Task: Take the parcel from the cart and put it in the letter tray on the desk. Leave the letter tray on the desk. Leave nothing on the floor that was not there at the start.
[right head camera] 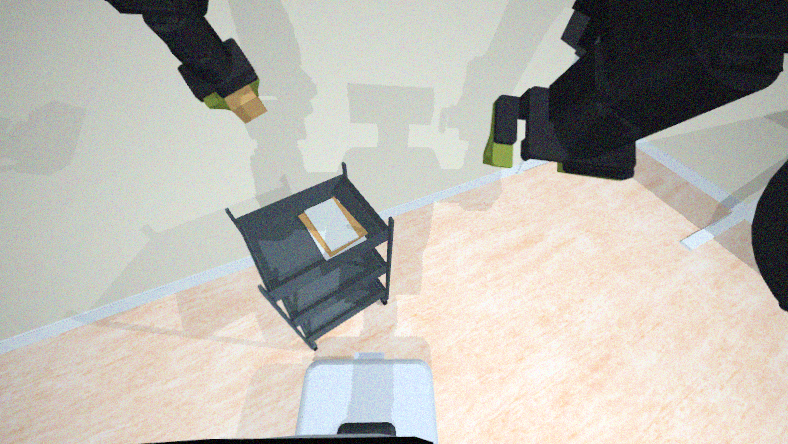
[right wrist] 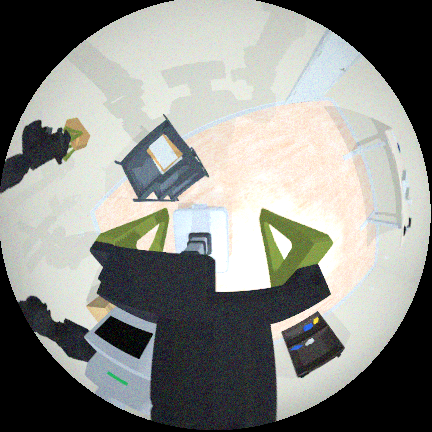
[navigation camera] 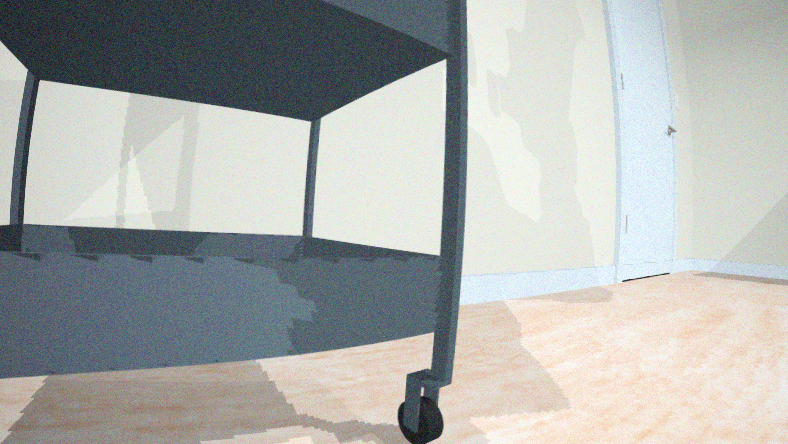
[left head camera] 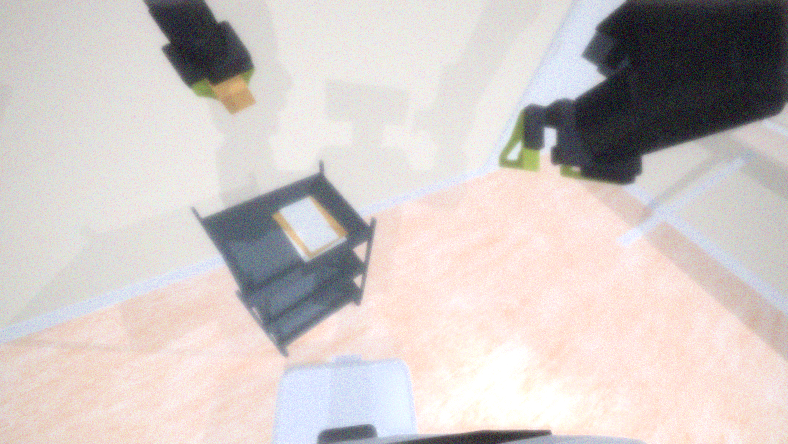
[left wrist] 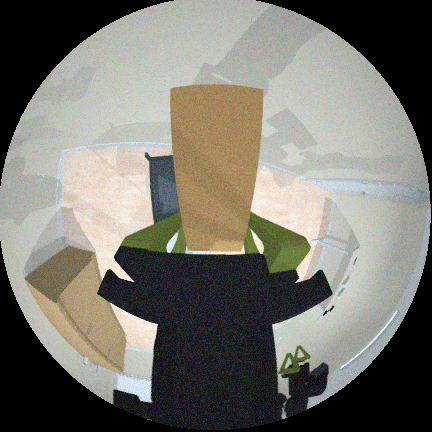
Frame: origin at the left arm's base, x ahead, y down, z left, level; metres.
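Where they show: left gripper, fingertip midpoint: [right head camera: 244, 101] [right wrist: 79, 138] [left head camera: 231, 90] [left wrist: 214, 212]; right gripper, fingertip midpoint: [right head camera: 521, 162] [right wrist: 213, 212] [left head camera: 530, 166] [left wrist: 293, 348].
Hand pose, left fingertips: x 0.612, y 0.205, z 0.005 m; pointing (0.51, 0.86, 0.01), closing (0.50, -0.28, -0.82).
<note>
Each offset is from my left fingertips to the top centre of the thing. "spot": to the spot under its first point.
My left gripper is shut on a brown box-shaped parcel [left head camera: 235, 94] [right head camera: 247, 104] [left wrist: 217, 160] [right wrist: 78, 134], which sticks out beyond the green fingertips. It holds the parcel in the air, up and to the left of the dark grey cart {spot: dx -0.008, dy +0.543, dz +0.173 m} [left head camera: 224, 250] [right head camera: 250, 250] [right wrist: 131, 181] in the head views, apart from it. My right gripper [left head camera: 550, 165] [right wrist: 213, 212] is open and empty, to the right of the cart and high up. The cart's near leg and lower shelf [navigation camera: 220, 308] fill the left of the navigation view. The desk may show at the right wrist view's right edge; the letter tray cannot be made out.
White papers and a brown envelope {dx +0.094, dy +0.526, dz -0.084 m} [left head camera: 313, 226] [right head camera: 333, 225] [right wrist: 164, 152] lie on the cart's top shelf. My pale base [left head camera: 347, 391] [right head camera: 368, 391] is close to the cart. A dark box with small coloured things [right wrist: 314, 345], a large brown box [left wrist: 92, 305] and a white door [navigation camera: 642, 143] also show.
</note>
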